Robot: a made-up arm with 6 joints. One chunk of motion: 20 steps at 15 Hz.
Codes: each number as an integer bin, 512 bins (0 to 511) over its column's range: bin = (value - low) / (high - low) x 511, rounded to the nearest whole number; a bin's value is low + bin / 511 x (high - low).
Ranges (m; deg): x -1.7..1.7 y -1.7..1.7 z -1.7..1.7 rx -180..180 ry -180..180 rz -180..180
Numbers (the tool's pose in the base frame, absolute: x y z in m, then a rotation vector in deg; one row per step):
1: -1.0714 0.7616 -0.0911 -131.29 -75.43 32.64
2: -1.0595 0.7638 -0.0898 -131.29 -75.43 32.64
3: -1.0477 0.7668 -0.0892 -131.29 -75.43 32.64
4: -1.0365 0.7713 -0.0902 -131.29 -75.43 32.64
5: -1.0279 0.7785 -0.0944 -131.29 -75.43 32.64
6: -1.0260 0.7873 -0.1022 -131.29 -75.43 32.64
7: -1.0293 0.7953 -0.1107 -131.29 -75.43 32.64
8: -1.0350 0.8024 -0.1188 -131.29 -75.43 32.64
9: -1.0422 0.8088 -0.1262 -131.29 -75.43 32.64
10: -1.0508 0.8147 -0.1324 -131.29 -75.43 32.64
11: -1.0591 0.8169 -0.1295 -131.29 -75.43 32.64
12: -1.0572 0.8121 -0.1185 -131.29 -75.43 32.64
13: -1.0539 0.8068 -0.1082 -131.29 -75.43 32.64
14: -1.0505 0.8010 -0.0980 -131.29 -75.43 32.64
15: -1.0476 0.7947 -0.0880 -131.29 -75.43 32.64
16: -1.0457 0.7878 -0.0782 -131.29 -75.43 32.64
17: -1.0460 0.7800 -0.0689 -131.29 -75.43 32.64
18: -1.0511 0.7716 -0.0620 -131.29 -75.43 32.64
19: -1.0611 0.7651 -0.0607 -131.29 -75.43 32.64
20: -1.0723 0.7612 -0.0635 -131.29 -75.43 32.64
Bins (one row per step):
1: 94 370 242 69 148 302
2: 96 370 242 69 148 302
3: 98 371 242 69 148 302
4: 100 371 242 69 148 302
5: 101 373 241 69 148 302
6: 101 374 240 69 148 302
7: 101 375 239 69 148 302
8: 100 376 238 69 148 302
9: 99 377 237 69 148 302
10: 98 378 236 69 148 302
11: 96 378 236 69 148 302
12: 97 378 238 69 148 302
13: 97 377 239 69 148 302
14: 98 376 241 69 148 302
15: 98 375 242 69 148 302
16: 98 374 244 69 148 302
17: 98 373 245 69 148 302
18: 98 371 246 69 148 302
19: 96 370 246 69 148 302
20: 94 370 246 69 148 302

